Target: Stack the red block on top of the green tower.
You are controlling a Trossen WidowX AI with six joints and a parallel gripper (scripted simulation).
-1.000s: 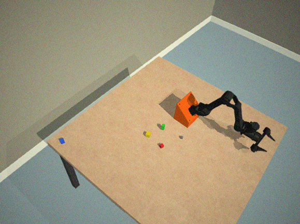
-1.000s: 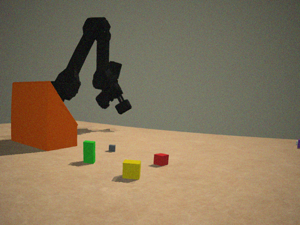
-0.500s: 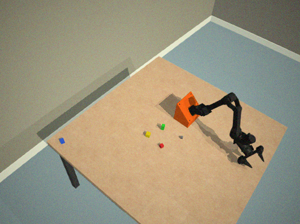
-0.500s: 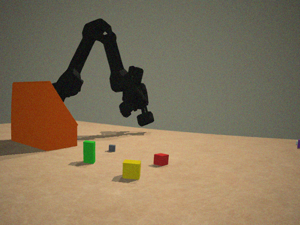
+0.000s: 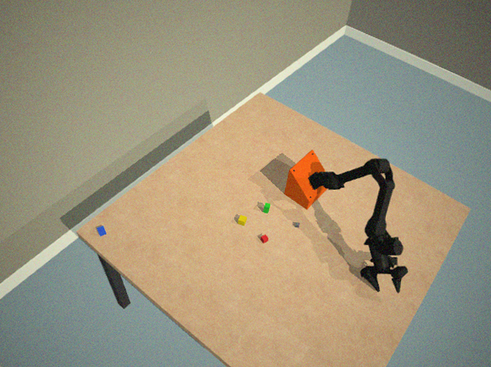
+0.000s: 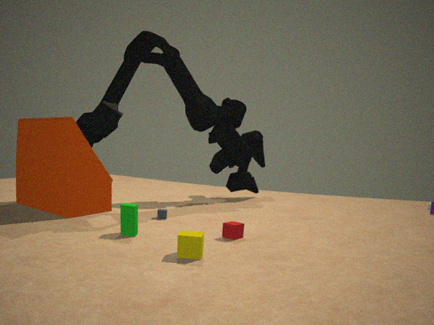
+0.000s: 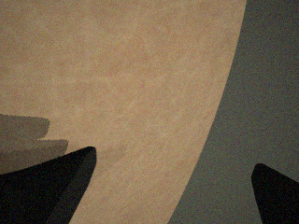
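Now: gripper tip 520 mm to the left of the red block, 160 mm short of it and 30 mm above it. From my gripper tip the other things lie so: purple block 540 mm ahead, 60 mm to the right, 30 mm below; then yellow block 650 mm to the right, 160 mm ahead, 30 mm below; then small grey block 470 mm to the right, 40 mm below.
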